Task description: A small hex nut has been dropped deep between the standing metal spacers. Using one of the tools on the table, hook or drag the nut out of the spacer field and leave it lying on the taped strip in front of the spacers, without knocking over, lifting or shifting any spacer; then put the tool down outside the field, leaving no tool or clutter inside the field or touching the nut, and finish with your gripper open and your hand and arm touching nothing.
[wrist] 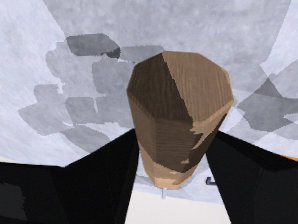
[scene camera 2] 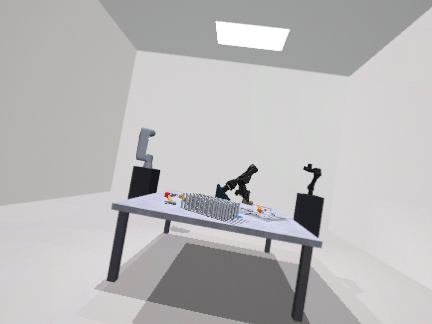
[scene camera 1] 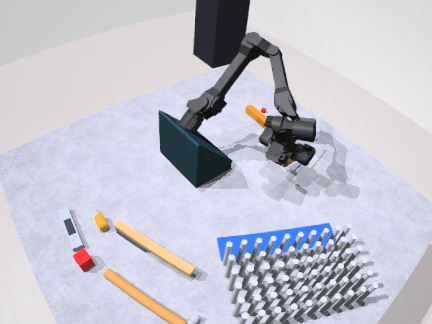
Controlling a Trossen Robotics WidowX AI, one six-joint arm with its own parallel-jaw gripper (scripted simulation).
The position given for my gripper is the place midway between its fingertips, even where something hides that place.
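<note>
My gripper (scene camera 1: pixel 290 157) is visible; the gripper (wrist: pixel 171 135) also appears in the wrist view.
</note>
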